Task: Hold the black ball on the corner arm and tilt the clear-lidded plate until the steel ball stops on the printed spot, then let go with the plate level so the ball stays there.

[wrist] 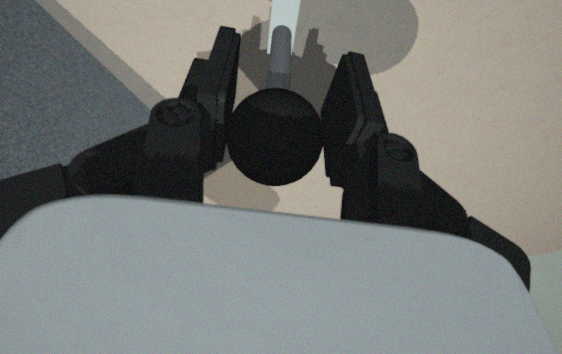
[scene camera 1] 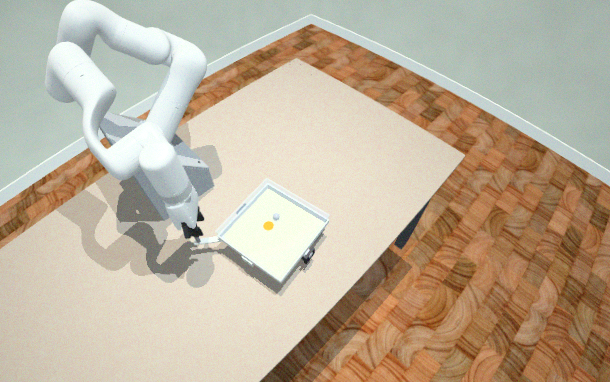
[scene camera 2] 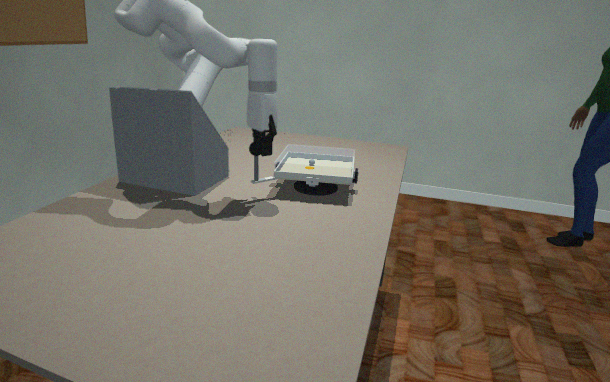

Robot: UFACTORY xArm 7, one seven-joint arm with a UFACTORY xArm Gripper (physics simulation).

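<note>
The black ball (scene camera 2: 254,148) (wrist: 276,137) tops a grey post (scene camera 2: 256,169) (wrist: 280,60) on the corner arm (scene camera 1: 207,240) (scene camera 2: 265,180) (wrist: 285,11). My gripper (scene camera 1: 192,230) (scene camera 2: 262,144) (wrist: 285,73) is shut on the black ball, one finger on each side. The clear-lidded plate (scene camera 1: 295,245) (scene camera 2: 300,176) looks near level; a slight tilt cannot be judged. The steel ball (scene camera 1: 276,216) (scene camera 2: 312,162) lies off the orange printed spot (scene camera 1: 268,226) (scene camera 2: 310,168), a small gap to its upper right in scene camera 1 and behind it in scene camera 2.
A black round base (scene camera 2: 316,189) is under the plate. A dark knob (scene camera 1: 308,256) (scene camera 2: 355,175) sticks out from the plate's side. The grey pedestal (scene camera 1: 200,177) (scene camera 2: 155,140) (wrist: 60,100) stands beside the gripper. A person (scene camera 2: 586,170) stands off the table at the right.
</note>
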